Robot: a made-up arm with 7 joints. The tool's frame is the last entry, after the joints. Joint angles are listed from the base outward.
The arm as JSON. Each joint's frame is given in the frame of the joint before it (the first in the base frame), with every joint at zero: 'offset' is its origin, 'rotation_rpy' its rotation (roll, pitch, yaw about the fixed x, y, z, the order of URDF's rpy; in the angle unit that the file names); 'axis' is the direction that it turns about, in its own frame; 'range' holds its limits. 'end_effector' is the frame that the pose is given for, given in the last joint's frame.
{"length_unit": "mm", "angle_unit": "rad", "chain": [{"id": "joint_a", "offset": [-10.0, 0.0, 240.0], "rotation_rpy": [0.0, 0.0, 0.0], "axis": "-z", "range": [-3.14, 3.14]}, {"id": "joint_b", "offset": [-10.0, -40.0, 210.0], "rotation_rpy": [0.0, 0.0, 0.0], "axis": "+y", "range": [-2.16, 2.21]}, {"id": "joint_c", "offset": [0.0, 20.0, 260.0], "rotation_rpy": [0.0, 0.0, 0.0], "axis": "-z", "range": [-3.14, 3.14]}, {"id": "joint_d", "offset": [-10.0, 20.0, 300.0], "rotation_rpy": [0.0, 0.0, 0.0], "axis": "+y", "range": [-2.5, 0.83]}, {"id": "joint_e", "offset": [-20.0, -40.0, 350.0], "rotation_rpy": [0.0, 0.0, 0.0], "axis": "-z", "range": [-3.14, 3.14]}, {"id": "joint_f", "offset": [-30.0, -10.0, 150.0], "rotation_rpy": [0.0, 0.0, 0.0], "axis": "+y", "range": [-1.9, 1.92]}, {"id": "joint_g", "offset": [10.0, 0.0, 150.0], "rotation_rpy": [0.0, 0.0, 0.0], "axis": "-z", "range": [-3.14, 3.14]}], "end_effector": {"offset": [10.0, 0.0, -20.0], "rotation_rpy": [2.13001, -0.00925, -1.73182]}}
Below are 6 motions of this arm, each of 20 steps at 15 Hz.
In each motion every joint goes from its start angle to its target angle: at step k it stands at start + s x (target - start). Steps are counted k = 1, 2, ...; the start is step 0. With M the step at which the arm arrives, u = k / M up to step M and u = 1 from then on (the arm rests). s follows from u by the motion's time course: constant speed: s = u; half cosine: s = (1 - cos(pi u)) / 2; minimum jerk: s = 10 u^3 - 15 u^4 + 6 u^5.
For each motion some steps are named. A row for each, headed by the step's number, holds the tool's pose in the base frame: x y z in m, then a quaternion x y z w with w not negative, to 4 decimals.
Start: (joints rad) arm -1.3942 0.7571 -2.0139 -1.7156 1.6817 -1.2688 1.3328
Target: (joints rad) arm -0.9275 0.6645 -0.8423 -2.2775 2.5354 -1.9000 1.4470
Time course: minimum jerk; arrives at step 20
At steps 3, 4, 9, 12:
3: 0.6252 0.2574 0.7133 -0.1329 -0.6065 -0.7330 0.2778
4: 0.6249 0.2279 0.7262 -0.1459 -0.6198 -0.7304 0.2471
9: 0.5260 -0.0527 0.8499 0.3123 0.6991 0.6387 0.0765
12: 0.3680 -0.1863 0.9082 0.4541 0.6793 0.5046 0.2789

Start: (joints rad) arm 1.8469 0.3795 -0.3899 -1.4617 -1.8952 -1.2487 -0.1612
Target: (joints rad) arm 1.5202 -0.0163 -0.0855 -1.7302 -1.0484 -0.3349 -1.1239
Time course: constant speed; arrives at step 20
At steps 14, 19, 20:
14: -0.2193 0.5617 0.9782 0.3379 -0.4155 0.4668 0.7037
19: -0.1912 0.6141 0.8728 0.2134 -0.4168 0.4157 0.7797
20: -0.1863 0.6219 0.8523 0.1923 -0.4190 0.4033 0.7905

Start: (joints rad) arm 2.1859 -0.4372 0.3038 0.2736 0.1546 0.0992 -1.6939
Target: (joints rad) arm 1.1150 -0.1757 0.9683 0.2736 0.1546 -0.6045 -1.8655
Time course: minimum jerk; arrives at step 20
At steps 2, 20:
2: 0.1512 0.3695 1.5644 0.2123 -0.8834 -0.4017 0.1145
20: -0.1488 0.1512 1.6151 0.3347 -0.8092 -0.2971 0.3807

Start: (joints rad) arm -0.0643 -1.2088 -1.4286 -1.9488 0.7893 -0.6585 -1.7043
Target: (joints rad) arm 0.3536 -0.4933 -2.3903 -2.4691 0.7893 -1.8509 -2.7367
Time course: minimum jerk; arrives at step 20
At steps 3, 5, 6, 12, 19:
3: -0.2579 -0.5573 0.4310 -0.3440 -0.0134 -0.7149 0.6086
5: -0.2412 -0.5319 0.4656 -0.3381 0.0199 -0.7048 0.6234
6: -0.2274 -0.5109 0.4890 -0.3356 0.0502 -0.6960 0.6328
12: -0.1145 -0.3131 0.5829 -0.3860 0.4301 -0.5791 0.5750
19: -0.0752 -0.2065 0.5894 -0.4685 0.6569 -0.4540 0.3779

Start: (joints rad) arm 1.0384 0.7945 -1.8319 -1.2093 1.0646 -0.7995 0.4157
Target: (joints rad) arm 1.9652 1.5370 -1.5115 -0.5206 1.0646 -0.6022 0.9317
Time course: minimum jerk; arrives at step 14
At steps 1, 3, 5, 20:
1: -0.2702 -0.7885 0.8723 -0.0891 0.5382 0.5997 0.5855
3: -0.2996 -0.7977 0.8724 -0.0456 0.5433 0.6030 0.5823
5: -0.3801 -0.8206 0.8607 0.0733 0.5412 0.6129 0.5711
20: -0.7814 -0.8074 0.5588 0.5103 0.2793 0.6653 0.4679

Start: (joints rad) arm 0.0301 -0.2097 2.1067 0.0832 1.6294 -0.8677 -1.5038
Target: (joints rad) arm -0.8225 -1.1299 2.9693 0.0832 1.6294 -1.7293 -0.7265
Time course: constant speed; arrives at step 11
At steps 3, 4, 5, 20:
3: -0.4269 -0.2099 1.4918 -0.4898 -0.6275 -0.5880 0.1435
4: -0.4889 -0.2730 1.4420 -0.4953 -0.6069 -0.5985 0.1680
5: -0.5391 -0.3447 1.3844 -0.4976 -0.5865 -0.6071 0.1998
20: -0.5460 -0.8153 0.9071 -0.4238 -0.4981 -0.5626 0.5058

